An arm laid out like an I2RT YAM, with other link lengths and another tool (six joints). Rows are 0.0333 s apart.
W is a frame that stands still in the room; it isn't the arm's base.
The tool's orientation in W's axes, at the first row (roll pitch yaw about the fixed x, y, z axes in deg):
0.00 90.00 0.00
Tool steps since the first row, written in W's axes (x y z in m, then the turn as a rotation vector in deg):
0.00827 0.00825 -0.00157 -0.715 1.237 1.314
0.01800 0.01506 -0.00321 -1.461 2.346 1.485
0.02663 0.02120 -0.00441 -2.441 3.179 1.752
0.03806 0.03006 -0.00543 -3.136 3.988 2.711
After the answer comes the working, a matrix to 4 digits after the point.
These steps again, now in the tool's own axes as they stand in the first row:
0.00157 0.00825 0.00827 -1.314 1.237 -0.715
0.00321 0.01506 0.01800 -1.485 2.346 -1.461
0.00441 0.02120 0.02663 -1.752 3.179 -2.441
0.00543 0.03006 0.03806 -2.711 3.988 -3.136

The tool's axes in the first row as the columns of a matrix, in W's axes (rounded; the answer above uses it unrounded):
0.0000 0.0000 1.0000
0.0000 1.0000 0.0000
-1.0000 0.0000 0.0000

